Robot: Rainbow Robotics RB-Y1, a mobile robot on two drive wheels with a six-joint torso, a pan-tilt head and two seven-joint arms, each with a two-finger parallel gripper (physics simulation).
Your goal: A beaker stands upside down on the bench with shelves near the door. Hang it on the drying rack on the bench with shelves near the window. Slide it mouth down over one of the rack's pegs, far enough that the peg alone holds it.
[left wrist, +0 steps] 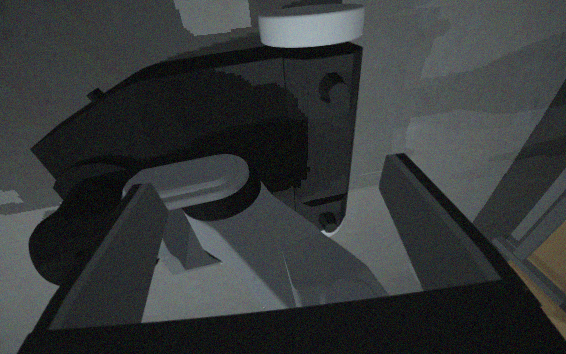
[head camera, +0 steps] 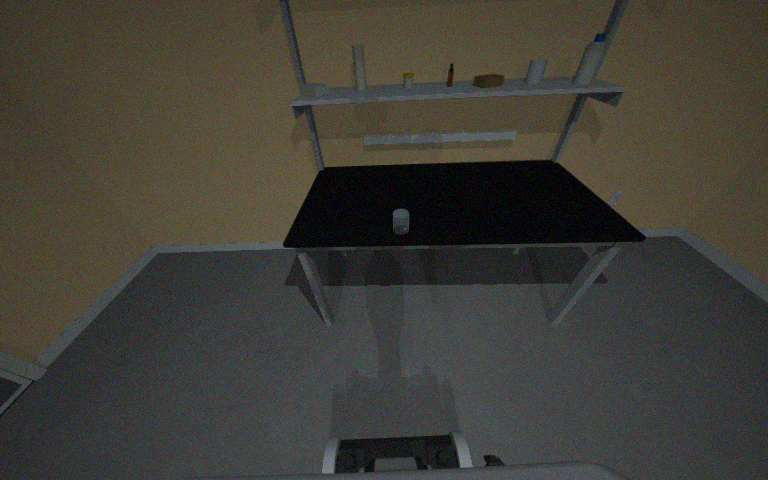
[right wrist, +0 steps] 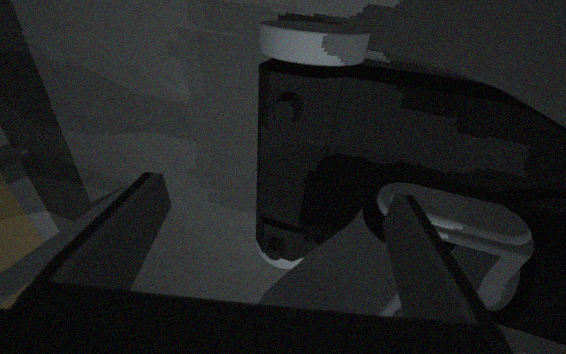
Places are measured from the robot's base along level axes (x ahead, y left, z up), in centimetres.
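Where they show: left gripper, fingertip midpoint: (left wrist: pixel 270 184); right gripper, fingertip midpoint: (right wrist: pixel 276 199).
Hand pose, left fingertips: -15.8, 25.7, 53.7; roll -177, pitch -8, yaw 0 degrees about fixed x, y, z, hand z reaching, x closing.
Each offset is from my left fingertips to the top centre of the thing, as dx, dy, dz. "spot": to the spot under its first point. Level surfaces: height alone.
A small clear beaker @[+87.7, -33.3, +31.6] (head camera: pixel 400 221) stands on the black top of the bench @[dz +22.6] (head camera: pixel 481 198) in the head view, near its front edge and left of the middle. Its closed end seems to be up. My left gripper (left wrist: pixel 270 184) is open and empty, with the robot's own base and leg behind its fingers. My right gripper (right wrist: pixel 276 199) is open and empty too, beside the base. Both grippers are away from the beaker, and neither shows in the head view. The drying rack does not show in these views.
A shelf @[dz +68.3] (head camera: pixel 390 95) above the bench holds a tall cylinder @[spot: +141.1, -18.3, +77.2] (head camera: pixel 359 69), a yellow-lidded jar @[spot: +139.4, -41.2, +71.5] (head camera: pixel 408 81), a brown bottle @[spot: +138.9, -61.1, +72.6] (head camera: pixel 450 76), a brown box @[spot: +131.6, -76.8, +71.3] (head camera: pixel 488 80), a white container @[spot: +134.2, -99.0, +73.0] (head camera: pixel 535 72) and a blue-capped bottle @[spot: +128.9, -118.8, +76.2] (head camera: pixel 589 63). Bench legs @[spot: +77.3, -127.8, -11.9] (head camera: pixel 586 284) stand at the front corners.
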